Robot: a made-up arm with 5 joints. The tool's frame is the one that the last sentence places.
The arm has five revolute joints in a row. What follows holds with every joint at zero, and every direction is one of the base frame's. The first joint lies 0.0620 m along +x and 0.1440 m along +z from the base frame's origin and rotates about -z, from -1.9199 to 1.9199 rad. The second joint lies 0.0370 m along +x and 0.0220 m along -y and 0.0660 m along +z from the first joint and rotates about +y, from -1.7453 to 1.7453 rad. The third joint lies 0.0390 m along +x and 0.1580 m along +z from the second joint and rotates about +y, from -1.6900 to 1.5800 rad. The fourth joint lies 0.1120 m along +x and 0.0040 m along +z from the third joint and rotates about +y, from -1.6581 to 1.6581 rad. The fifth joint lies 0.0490 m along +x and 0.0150 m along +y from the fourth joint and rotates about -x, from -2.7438 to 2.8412 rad. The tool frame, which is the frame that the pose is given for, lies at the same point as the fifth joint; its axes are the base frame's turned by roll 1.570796, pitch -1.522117 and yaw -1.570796 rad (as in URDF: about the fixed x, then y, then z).
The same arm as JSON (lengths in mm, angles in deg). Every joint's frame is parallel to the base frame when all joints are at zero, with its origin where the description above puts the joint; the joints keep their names.
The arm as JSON. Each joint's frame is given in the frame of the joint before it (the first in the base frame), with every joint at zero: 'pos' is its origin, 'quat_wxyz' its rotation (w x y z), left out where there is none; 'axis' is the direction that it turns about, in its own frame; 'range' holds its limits. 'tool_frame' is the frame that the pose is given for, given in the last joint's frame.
{"length_unit": "mm", "angle_unit": "deg", "joints": [
  {"joint": "joint 1", "pos": [62.0, 0.0, 144.0], "axis": "-z", "range": [-110.0, 110.0]},
  {"joint": "joint 2", "pos": [37.0, -22.0, 66.0], "axis": "+y", "range": [-100.0, 100.0]},
  {"joint": "joint 3", "pos": [39.0, 0.0, 158.0], "axis": "+y", "range": [-96.83, 90.53]},
  {"joint": "joint 4", "pos": [112.0, 0.0, 4.0], "axis": "+y", "range": [-95.0, 95.0]},
  {"joint": "joint 5", "pos": [49.0, 15.0, 0.0], "axis": "-x", "range": [-157.21, 162.79]}
], "tool_frame": {"pos": [0.0, 0.0, 0.0], "quat_wxyz": [0.706897, 0.017209, -0.706897, -0.017209]}}

